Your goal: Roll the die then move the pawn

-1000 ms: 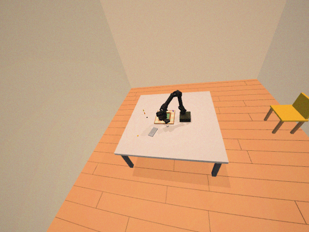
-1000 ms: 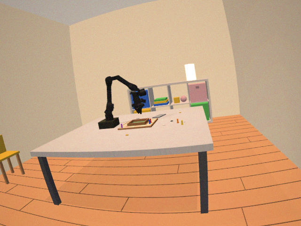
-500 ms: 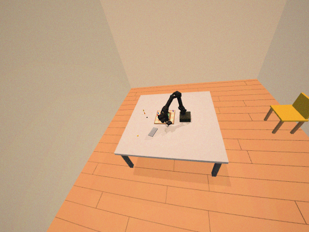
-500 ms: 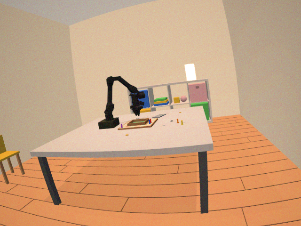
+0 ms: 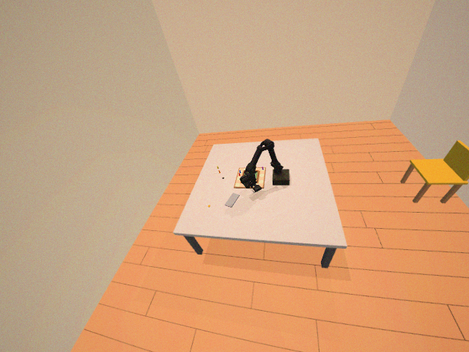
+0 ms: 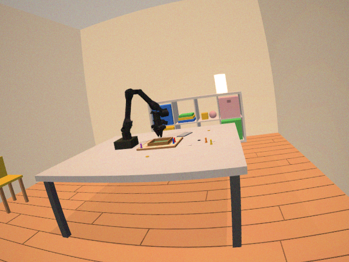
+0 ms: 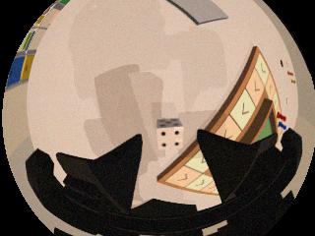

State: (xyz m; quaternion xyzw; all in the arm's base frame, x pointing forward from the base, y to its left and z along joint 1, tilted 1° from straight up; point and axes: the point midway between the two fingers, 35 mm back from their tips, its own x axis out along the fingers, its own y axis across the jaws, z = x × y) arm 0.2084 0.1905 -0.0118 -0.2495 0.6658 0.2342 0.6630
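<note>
My gripper tip is 1 cm above the white die. Round my gripper tip: green tray 18 cm to the right, 6 cm ahead, 2 cm below; then red pawn 21 cm to the right, 18 cm ahead; then grey card 19 cm ahead, 11 cm to the left, 2 cm below.
</note>
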